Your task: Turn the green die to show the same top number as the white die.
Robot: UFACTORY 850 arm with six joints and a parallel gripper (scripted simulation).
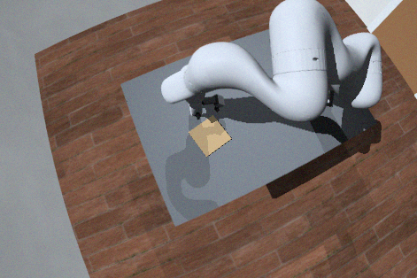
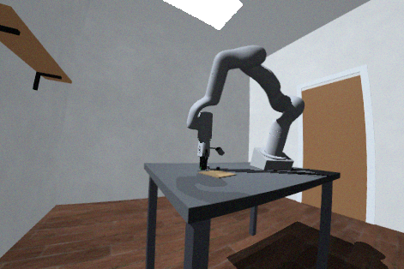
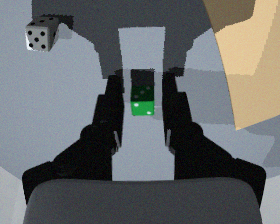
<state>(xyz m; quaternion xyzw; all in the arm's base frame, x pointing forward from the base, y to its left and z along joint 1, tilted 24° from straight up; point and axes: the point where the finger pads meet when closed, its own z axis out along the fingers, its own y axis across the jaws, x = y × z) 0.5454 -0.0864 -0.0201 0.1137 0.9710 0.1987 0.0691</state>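
My hand is 2 cm above the green die and 1 cm short of it. The rest, counted from my hand: black die: 9 cm behind, 2 cm to the left, 2 cm below; white die: 6 cm behind, 5 cm to the right, 2 cm below; mat: 13 cm to the left, 2 cm below, 1 cm behind.
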